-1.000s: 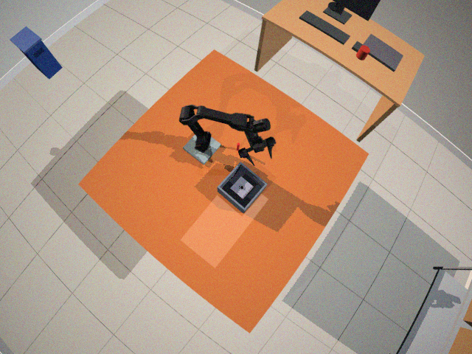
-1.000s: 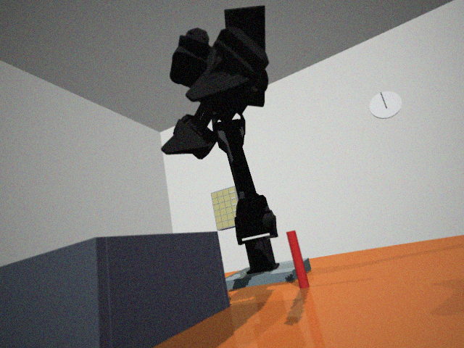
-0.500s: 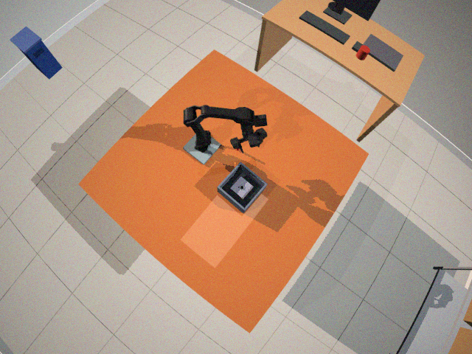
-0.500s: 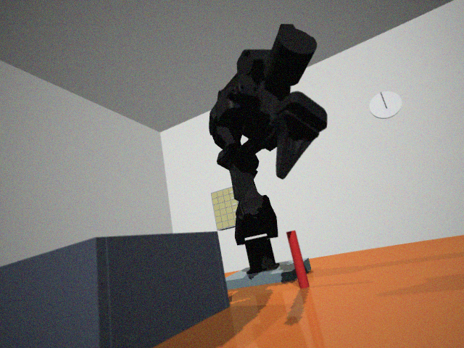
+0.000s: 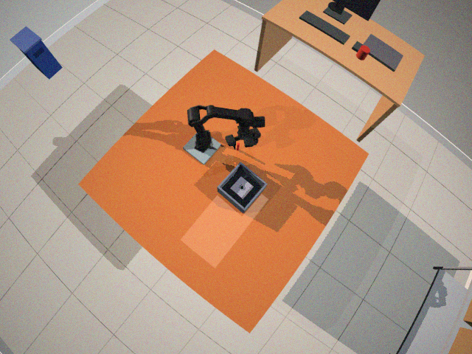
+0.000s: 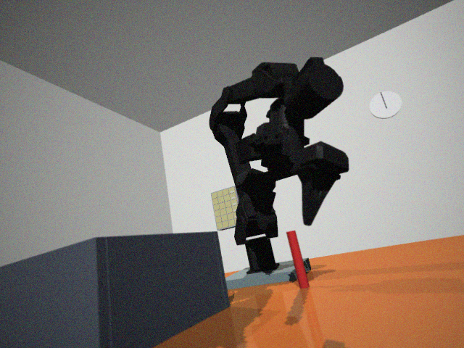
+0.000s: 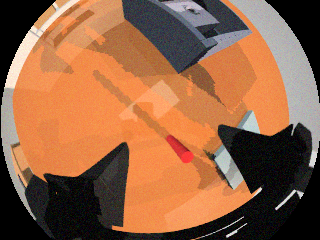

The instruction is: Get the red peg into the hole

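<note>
Right now my gripper tip is 50 mm above the red peg, 30 mm past it and 10 mm to the right of it. Also, from my gripper tip: box 200 mm to the right, 100 mm ahead, 60 mm below; light grey plate 200 mm to the right, 100 mm ahead, 40 mm below.
</note>
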